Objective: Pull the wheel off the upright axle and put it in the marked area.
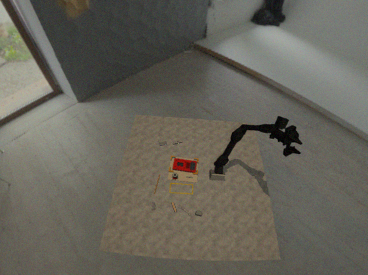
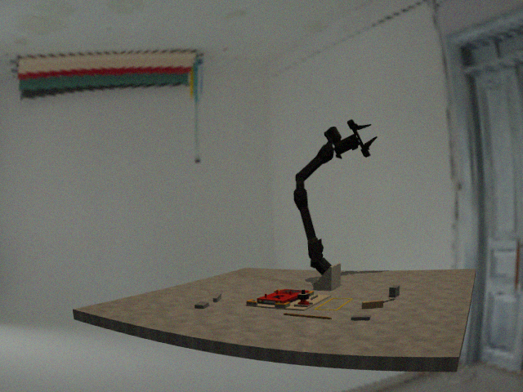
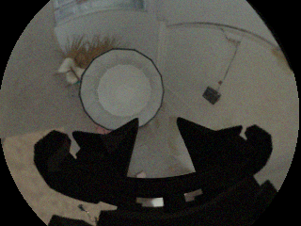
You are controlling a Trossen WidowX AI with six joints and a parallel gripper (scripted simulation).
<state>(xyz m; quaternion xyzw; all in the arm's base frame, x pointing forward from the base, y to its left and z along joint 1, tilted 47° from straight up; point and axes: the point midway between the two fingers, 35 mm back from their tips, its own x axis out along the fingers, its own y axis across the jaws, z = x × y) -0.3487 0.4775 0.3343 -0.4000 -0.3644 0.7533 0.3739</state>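
The dark wheel lies 670 mm ahead of my gripper tip, 50 mm to the right of it and 640 mm below it. The rest, counted from my gripper tip: short wooden piece: 640 mm ahead, 200 mm to the left, 670 mm below.
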